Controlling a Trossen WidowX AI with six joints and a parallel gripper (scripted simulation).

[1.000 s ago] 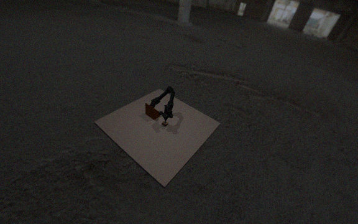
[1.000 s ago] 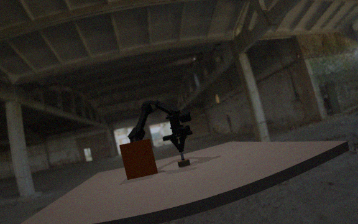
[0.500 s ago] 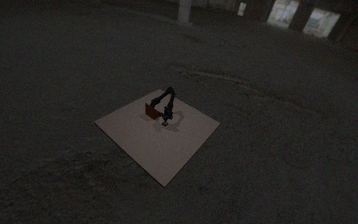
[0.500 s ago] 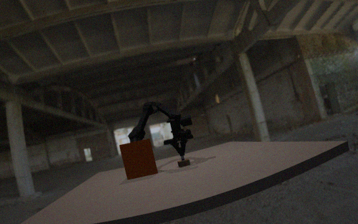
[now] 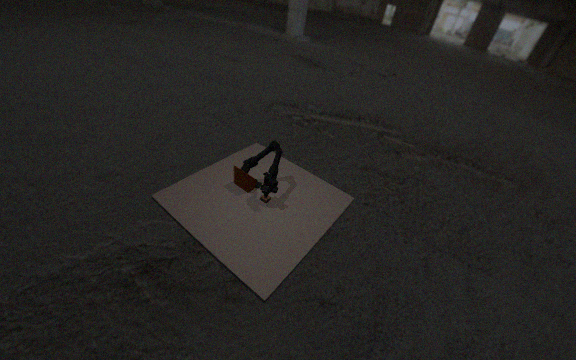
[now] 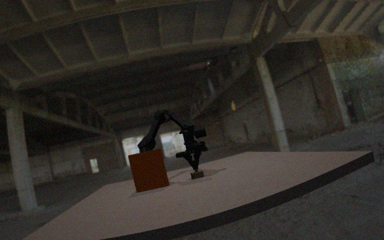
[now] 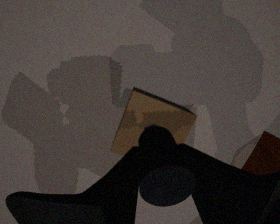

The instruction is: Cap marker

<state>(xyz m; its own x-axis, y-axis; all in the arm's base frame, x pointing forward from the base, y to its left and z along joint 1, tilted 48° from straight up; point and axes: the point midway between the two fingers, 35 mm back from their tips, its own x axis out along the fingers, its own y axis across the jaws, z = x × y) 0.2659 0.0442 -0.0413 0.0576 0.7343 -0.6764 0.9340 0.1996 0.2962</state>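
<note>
The dark cap is 10 mm above my gripper tip. The rest, counted from my gripper tip: tan holder block: 50 mm below.
</note>
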